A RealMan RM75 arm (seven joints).
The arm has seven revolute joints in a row. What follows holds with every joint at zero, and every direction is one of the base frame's.
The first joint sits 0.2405 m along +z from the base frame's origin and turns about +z.
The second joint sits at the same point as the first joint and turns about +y.
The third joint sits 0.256 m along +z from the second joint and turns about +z.
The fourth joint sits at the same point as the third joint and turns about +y.
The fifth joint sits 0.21 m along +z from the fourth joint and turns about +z.
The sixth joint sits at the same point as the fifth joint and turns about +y.
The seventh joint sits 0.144 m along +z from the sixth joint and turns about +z.
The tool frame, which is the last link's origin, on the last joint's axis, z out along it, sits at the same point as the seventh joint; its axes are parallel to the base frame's.
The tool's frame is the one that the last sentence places.
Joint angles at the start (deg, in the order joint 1, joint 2, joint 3, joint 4, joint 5, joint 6, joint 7): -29.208, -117.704, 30.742, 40.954, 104.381, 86.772, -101.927
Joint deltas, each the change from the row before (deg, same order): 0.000, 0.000, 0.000, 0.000, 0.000, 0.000, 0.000; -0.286, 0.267, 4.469, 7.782, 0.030, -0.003, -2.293; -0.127, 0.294, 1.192, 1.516, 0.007, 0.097, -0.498; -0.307, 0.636, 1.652, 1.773, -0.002, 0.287, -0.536; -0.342, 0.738, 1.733, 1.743, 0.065, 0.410, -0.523
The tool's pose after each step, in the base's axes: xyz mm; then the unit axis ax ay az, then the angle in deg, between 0 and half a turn. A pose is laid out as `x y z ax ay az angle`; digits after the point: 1 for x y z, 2 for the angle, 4 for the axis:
-267.4 354.6 59.3 -0.8364 -0.3949 -0.3801 157.76
-247.6 363.7 74.4 -0.8694 -0.3500 -0.3489 156.89
-242.7 365.6 77.6 -0.8771 -0.3389 -0.3404 156.93
-235.7 368.3 82.3 -0.8880 -0.3222 -0.3280 157.16
-228.4 370.7 86.7 -0.8992 -0.3046 -0.3140 157.55

